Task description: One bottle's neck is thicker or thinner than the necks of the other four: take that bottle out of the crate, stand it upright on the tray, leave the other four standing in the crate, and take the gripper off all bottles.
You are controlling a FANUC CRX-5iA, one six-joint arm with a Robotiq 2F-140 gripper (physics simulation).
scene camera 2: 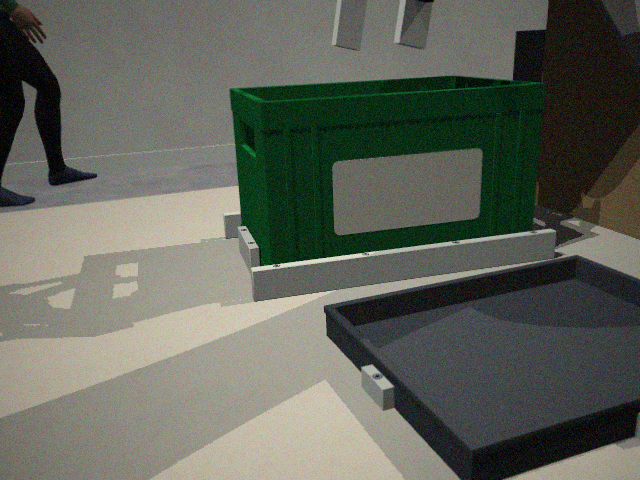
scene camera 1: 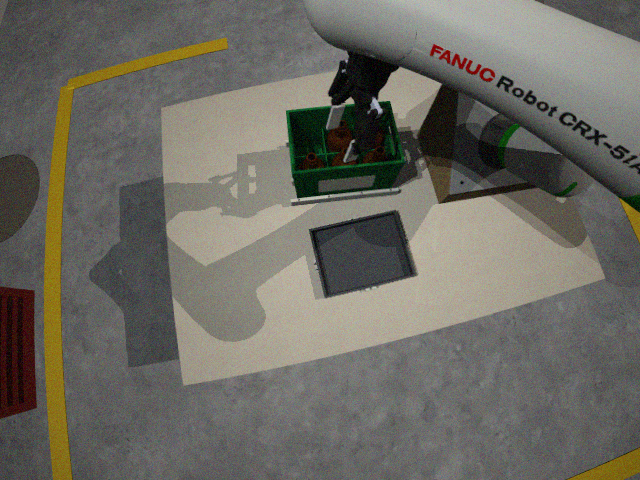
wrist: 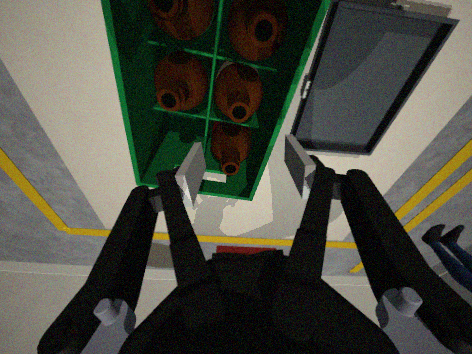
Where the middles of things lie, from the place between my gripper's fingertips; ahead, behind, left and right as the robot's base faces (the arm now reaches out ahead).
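Measured from my hand, the dark tray [scene camera 2: 523, 366] sits 220 mm to the left and 10 mm behind, and it is 200 mm below.
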